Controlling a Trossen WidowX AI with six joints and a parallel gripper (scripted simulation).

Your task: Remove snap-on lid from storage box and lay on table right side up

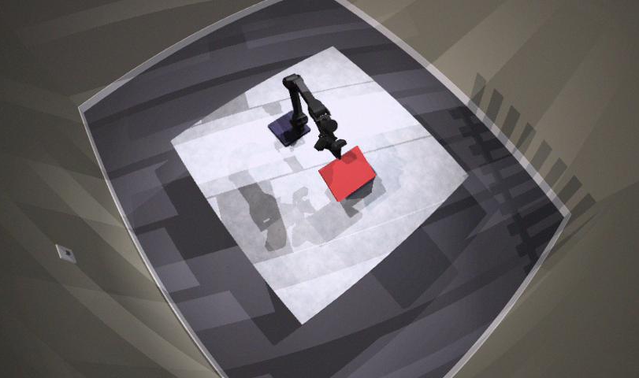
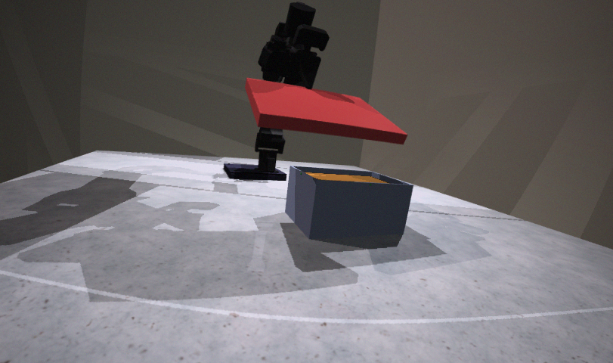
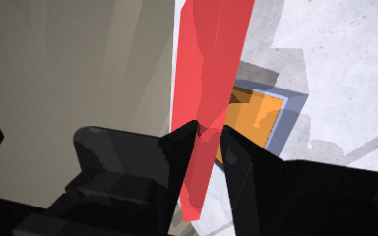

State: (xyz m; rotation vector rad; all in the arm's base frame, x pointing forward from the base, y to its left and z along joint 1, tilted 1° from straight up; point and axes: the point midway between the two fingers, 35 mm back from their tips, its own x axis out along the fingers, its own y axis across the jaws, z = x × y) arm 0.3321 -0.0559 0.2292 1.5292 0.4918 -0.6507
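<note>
The red lid lies 7 cm ahead of my gripper tip, 3 cm below it and 1 cm to the right of it. The rest, counted from my gripper tip: storage box 19 cm below, 7 cm to the left, 7 cm ahead.
</note>
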